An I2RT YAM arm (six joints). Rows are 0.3 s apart.
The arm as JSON. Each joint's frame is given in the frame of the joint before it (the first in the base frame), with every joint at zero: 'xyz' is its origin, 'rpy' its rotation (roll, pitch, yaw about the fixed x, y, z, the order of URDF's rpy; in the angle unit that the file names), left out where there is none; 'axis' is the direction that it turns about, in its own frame. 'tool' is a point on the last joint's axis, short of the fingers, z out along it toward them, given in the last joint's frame.
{
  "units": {
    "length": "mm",
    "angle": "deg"
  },
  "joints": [
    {
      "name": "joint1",
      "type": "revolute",
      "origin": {
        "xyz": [
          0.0,
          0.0,
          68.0
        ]
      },
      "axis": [
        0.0,
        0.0,
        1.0
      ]
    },
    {
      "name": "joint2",
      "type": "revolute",
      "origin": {
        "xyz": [
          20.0,
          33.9,
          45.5
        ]
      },
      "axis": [
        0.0,
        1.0,
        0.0
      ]
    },
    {
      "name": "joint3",
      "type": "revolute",
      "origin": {
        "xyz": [
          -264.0,
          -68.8,
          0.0
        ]
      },
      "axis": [
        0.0,
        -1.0,
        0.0
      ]
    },
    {
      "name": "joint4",
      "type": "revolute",
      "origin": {
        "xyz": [
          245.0,
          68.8,
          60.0
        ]
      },
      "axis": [
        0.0,
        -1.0,
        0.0
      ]
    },
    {
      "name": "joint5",
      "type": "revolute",
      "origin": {
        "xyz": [
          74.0,
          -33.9,
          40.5
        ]
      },
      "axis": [
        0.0,
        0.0,
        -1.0
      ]
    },
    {
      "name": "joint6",
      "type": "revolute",
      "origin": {
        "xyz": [
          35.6,
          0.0,
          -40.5
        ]
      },
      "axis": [
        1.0,
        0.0,
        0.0
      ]
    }
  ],
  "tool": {
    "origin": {
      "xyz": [
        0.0,
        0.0,
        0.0
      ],
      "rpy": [
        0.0,
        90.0,
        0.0
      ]
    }
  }
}
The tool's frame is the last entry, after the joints.
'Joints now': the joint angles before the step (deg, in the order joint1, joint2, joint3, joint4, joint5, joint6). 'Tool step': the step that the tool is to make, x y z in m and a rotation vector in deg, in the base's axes. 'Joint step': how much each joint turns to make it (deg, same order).
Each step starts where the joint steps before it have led.
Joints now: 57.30, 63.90, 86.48, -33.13, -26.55, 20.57
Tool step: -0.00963, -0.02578, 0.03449, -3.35, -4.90, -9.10
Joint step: 0.00, 0.96, 12.04, -12.83, 10.10, -4.31
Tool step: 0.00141, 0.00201, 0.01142, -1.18, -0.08, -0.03
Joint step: 0.00, 2.90, 5.72, -3.97, 0.19, -0.71
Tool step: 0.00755, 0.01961, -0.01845, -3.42, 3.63, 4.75
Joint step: 0.44, 2.11, -2.45, -0.27, -4.48, 0.00
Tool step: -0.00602, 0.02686, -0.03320, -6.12, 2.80, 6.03
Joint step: 4.75, 1.32, -5.72, -0.07, -0.97, -1.13
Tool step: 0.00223, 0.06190, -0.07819, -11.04, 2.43, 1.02
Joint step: 5.97, 6.58, -11.32, 7.01, 5.44, 0.52
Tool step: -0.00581, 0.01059, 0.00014, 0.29, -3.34, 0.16
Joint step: 2.20, 1.26, 0.67, 1.70, 3.43, -1.31
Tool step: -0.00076, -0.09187, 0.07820, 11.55, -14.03, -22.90
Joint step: -4.73, -13.79, 4.75, -2.47, 20.12, 0.52
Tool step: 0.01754, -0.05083, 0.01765, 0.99, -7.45, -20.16
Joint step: -9.84, -4.86, 0.62, -0.35, 11.61, -2.89
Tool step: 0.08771, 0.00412, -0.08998, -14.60, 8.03, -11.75
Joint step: -17.66, 5.97, -15.10, 6.67, -3.94, -6.07
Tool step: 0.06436, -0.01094, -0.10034, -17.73, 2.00, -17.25
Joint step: -7.93, 9.40, -14.41, 14.66, 15.18, -6.66
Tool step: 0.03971, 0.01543, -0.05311, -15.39, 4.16, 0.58
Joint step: -0.62, 12.49, -0.19, 7.45, 6.33, -11.15
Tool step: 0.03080, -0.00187, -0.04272, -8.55, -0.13, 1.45
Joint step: -2.55, 8.70, -2.02, 13.12, 2.04, -10.48
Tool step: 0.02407, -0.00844, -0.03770, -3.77, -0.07, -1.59
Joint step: -2.71, 7.91, -0.54, 9.59, 1.33, -4.32
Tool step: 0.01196, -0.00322, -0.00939, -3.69, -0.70, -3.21
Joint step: -0.89, 3.43, 1.67, 2.12, 4.11, -1.85
